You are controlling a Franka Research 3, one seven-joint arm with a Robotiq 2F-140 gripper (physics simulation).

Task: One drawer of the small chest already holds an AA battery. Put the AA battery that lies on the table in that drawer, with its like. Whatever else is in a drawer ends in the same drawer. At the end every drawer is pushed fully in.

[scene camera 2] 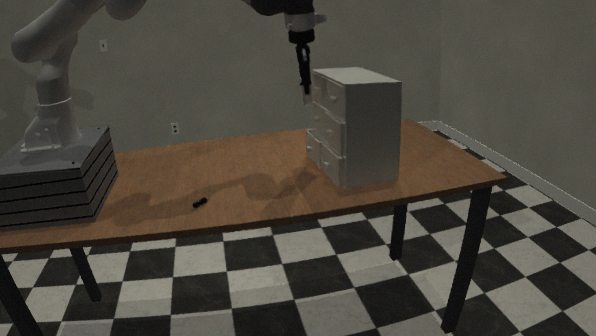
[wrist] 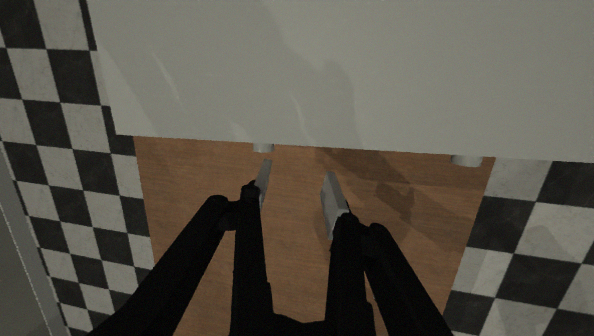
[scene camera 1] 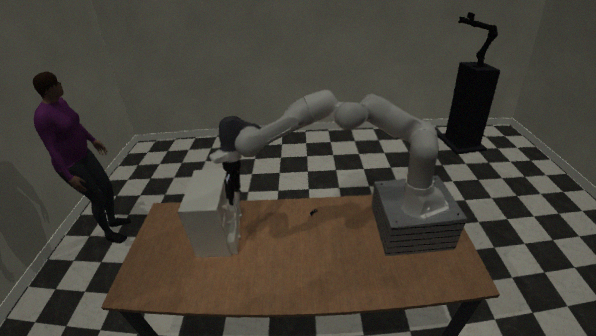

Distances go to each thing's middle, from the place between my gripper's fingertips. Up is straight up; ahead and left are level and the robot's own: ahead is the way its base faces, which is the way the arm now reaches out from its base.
I see my gripper 130 mm short of the small white chest (wrist: pixel 507 86), 70 mm above it and 60 mm to the left of it.
